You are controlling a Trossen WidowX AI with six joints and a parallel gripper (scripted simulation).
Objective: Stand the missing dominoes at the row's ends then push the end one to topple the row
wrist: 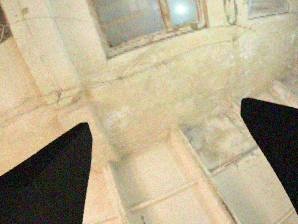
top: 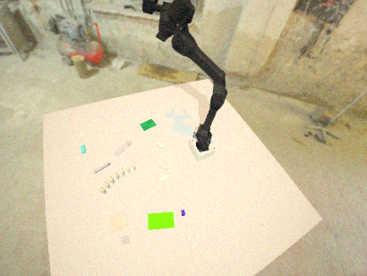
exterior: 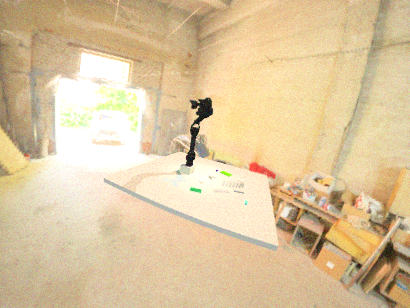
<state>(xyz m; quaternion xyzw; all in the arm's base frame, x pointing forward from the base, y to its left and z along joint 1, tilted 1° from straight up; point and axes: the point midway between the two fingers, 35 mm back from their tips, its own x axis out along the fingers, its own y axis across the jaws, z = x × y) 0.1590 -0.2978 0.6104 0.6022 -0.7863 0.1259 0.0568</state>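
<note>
Now: the beige tile 68 cm below my gripper tip, 60 cm to the left of it and 37 cm ahead of it. Also, from my gripper tip: grey bar 68 cm below, 42 cm ahead, 30 cm to the left; teal block 68 cm below, 52 cm ahead, 16 cm to the left; dark green tile 69 cm below, 12 cm ahead, 5 cm to the left.
</note>
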